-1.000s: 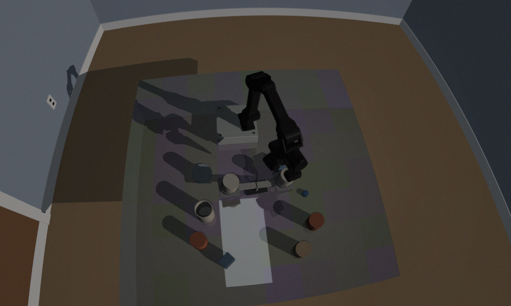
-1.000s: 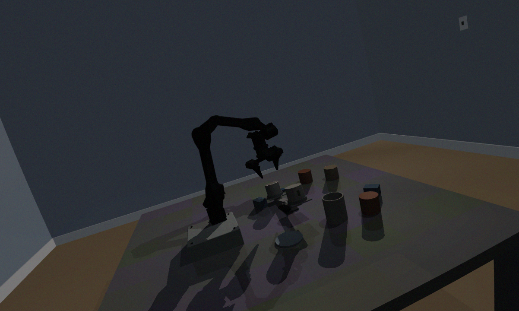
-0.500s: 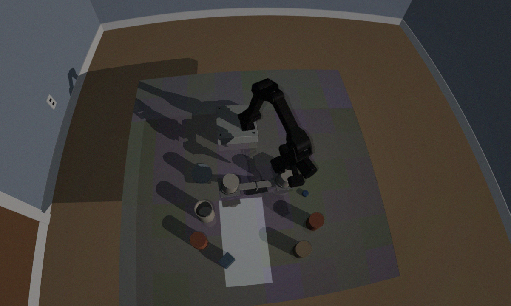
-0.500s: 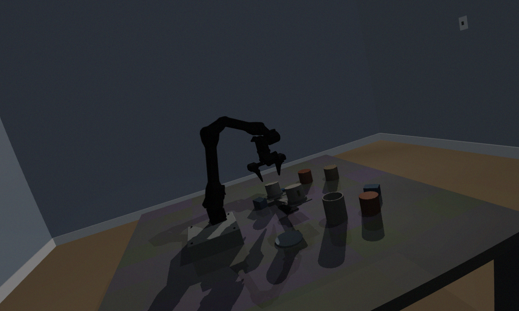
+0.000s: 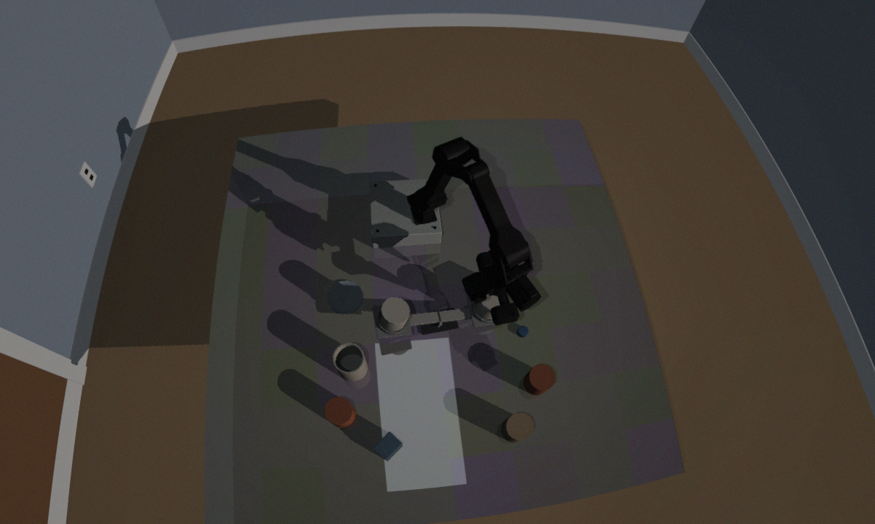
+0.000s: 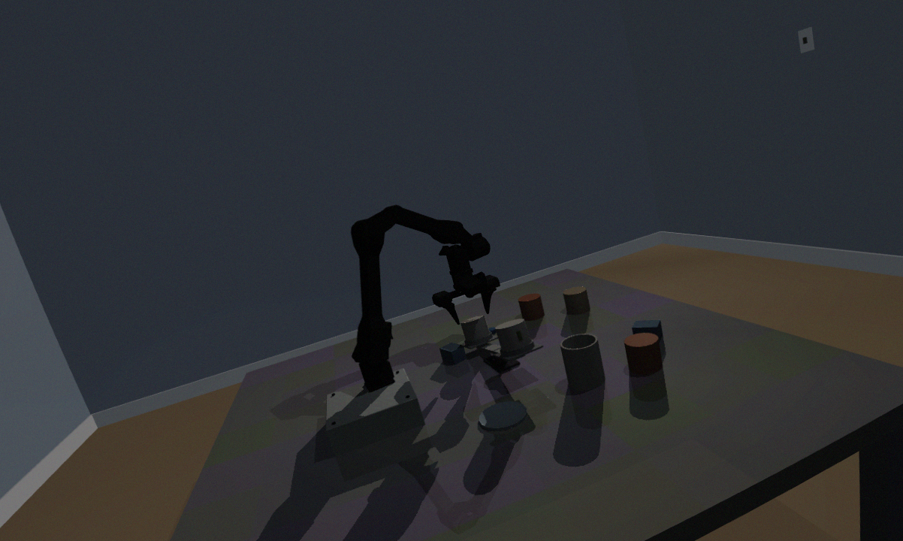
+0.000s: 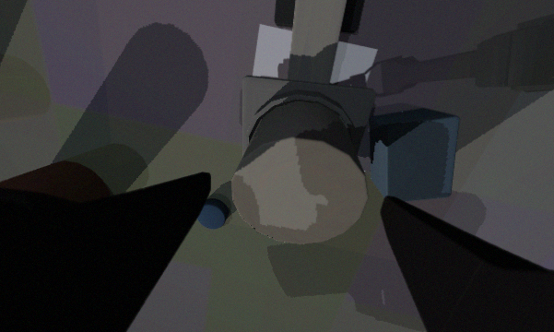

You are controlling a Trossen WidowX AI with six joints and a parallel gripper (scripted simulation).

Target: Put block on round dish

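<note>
The cup lies 20 mm to the left of my gripper tip and 30 mm below it. Round my gripper tip: small balance: 10 mm behind, 140 mm to the right, 50 mm below; small blue piece: 80 mm ahead, 80 mm to the left, 90 mm below; round blue-grey dish: 140 mm behind, 370 mm to the right, 90 mm below.
</note>
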